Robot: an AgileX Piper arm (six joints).
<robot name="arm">
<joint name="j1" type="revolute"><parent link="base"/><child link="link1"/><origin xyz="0.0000 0.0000 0.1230"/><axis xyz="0 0 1"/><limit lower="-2.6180" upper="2.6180"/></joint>
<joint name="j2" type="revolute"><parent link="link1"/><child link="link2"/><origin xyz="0.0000 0.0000 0.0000"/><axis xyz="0 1 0"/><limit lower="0.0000" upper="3.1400"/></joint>
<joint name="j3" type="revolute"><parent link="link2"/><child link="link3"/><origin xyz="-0.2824 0.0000 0.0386"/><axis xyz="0 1 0"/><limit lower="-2.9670" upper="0.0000"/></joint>
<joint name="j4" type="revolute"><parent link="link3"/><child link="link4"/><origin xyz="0.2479 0.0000 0.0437"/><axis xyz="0.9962 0 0.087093"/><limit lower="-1.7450" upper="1.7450"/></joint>
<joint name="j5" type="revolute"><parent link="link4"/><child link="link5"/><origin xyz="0.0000 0.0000 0.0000"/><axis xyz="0 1 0"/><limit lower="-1.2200" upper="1.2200"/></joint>
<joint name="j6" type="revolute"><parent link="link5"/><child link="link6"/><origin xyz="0.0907 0.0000 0.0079"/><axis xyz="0.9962 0 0.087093"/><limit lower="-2.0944" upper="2.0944"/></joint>
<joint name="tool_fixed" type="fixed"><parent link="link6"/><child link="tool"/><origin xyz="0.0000 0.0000 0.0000" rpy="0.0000 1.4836 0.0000"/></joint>
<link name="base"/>
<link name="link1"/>
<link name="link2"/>
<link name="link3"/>
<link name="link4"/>
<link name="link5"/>
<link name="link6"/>
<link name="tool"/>
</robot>
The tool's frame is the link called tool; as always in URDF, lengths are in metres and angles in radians.
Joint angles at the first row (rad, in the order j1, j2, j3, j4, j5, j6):
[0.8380 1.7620 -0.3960 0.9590 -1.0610 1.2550]
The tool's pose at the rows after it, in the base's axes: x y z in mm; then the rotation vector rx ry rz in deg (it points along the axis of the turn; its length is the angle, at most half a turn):
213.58 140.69 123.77 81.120 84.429 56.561
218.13 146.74 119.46 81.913 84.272 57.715
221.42 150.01 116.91 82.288 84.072 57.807
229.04 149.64 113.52 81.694 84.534 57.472
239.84 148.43 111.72 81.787 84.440 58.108
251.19 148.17 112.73 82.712 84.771 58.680
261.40 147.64 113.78 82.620 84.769 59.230
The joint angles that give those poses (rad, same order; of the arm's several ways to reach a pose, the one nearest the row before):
[0.8380 1.7990 -0.4170 0.9510 -1.0600 1.2790]
[0.8380 1.8320 -0.4420 0.9360 -1.0610 1.3110]
[0.8370 1.8520 -0.4600 0.9360 -1.0610 1.3180]
[0.8080 1.8760 -0.4780 0.9010 -1.0580 1.3180]
[0.7660 1.8960 -0.5030 0.8510 -1.0480 1.3320]
[0.7260 1.9010 -0.5360 0.8130 -1.0090 1.3340]
[0.6930 1.9100 -0.5650 0.7780 -0.9900 1.3330]

